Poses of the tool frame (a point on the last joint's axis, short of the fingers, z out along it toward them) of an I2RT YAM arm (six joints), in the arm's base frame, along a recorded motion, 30 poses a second.
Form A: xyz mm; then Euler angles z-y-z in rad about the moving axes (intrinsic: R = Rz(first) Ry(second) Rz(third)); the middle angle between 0 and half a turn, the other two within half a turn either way.
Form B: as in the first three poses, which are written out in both.
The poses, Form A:
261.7, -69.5, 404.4, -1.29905, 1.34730, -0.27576
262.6, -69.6, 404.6, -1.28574, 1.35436, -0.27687
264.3, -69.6, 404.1, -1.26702, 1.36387, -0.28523
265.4, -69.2, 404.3, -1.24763, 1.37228, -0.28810
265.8, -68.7, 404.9, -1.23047, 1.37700, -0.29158
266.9, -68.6, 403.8, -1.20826, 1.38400, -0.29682
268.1, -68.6, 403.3, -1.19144, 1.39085, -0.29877
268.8, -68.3, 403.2, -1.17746, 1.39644, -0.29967
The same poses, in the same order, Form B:
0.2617, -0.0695, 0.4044, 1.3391, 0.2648, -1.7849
0.2626, -0.0696, 0.4046, 1.3456, 0.2782, -1.7848
0.2643, -0.0696, 0.4041, 1.3542, 0.2971, -1.7917
0.2654, -0.0692, 0.4043, 1.3617, 0.3166, -1.7929
0.2658, -0.0687, 0.4049, 1.3655, 0.3337, -1.7943
0.2669, -0.0686, 0.4038, 1.3713, 0.3559, -1.7973
0.2681, -0.0686, 0.4033, 1.3774, 0.3729, -1.7983
0.2688, -0.0683, 0.4032, 1.3824, 0.3871, -1.7986

